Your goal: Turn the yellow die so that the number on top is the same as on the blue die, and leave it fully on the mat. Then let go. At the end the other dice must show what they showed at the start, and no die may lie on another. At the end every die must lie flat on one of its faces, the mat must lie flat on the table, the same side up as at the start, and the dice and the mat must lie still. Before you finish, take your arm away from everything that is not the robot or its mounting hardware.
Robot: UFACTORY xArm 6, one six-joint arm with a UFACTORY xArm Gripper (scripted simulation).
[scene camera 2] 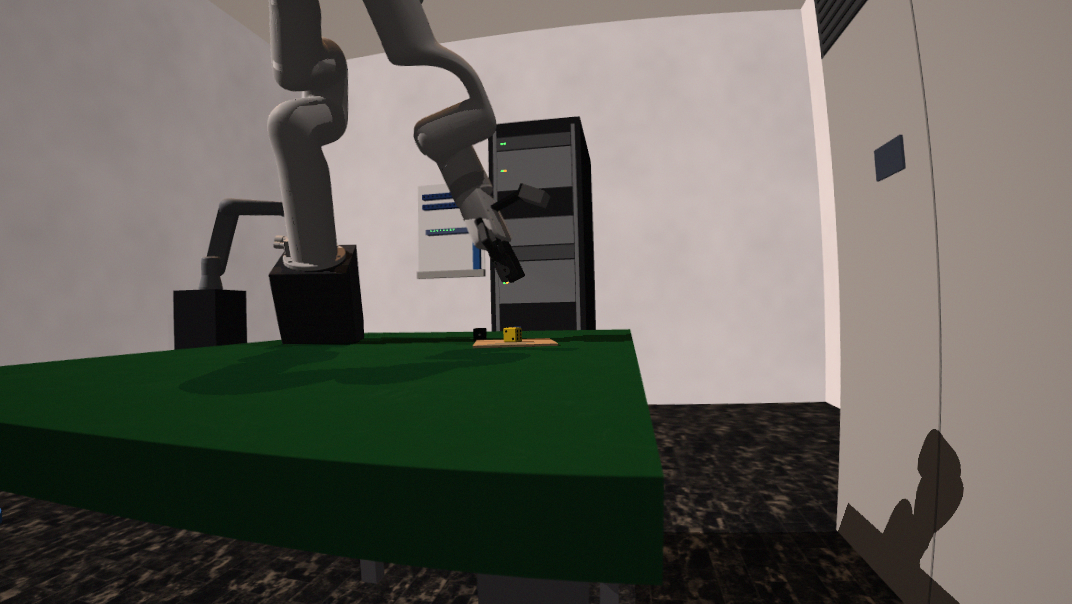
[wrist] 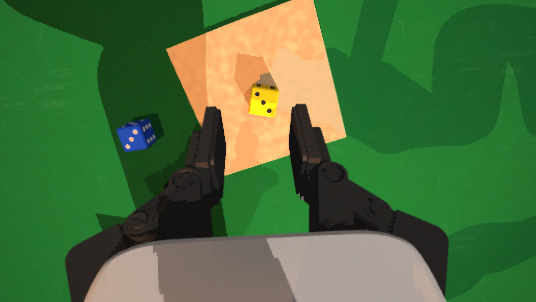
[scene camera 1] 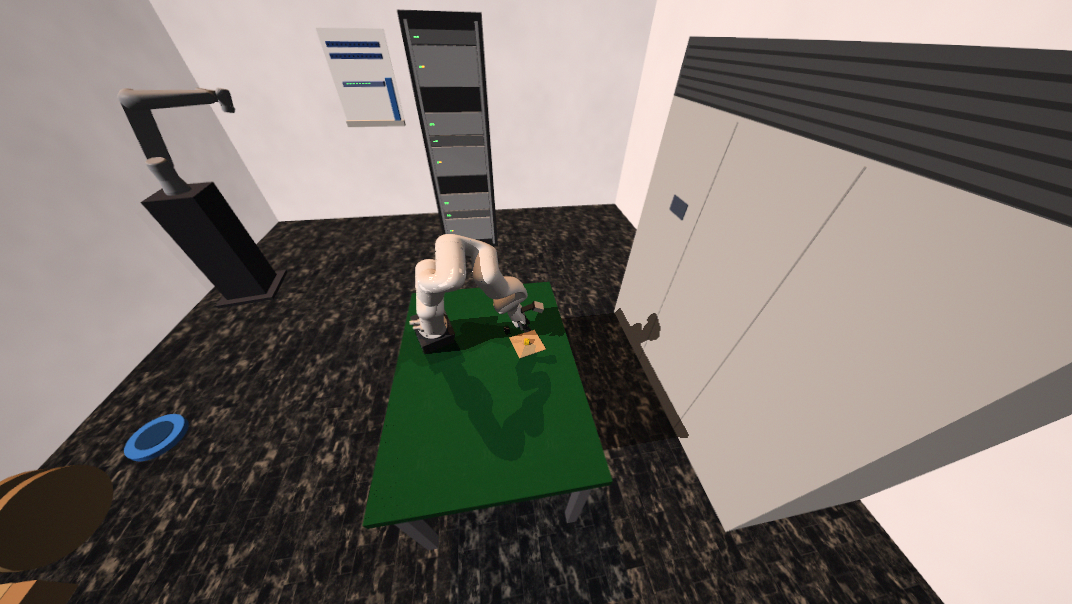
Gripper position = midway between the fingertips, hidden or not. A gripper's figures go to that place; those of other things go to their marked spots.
Labels:
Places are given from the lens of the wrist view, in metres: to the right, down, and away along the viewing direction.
gripper (wrist: 256, 125): -0.01, -0.01, 0.14
mat (wrist: 218, 68): -0.05, -0.08, 0.23
yellow die (wrist: 263, 101): 0.00, -0.04, 0.22
blue die (wrist: 137, 135): -0.13, -0.01, 0.23
The marked spots on the blue die and the yellow die are 0.13 m apart.

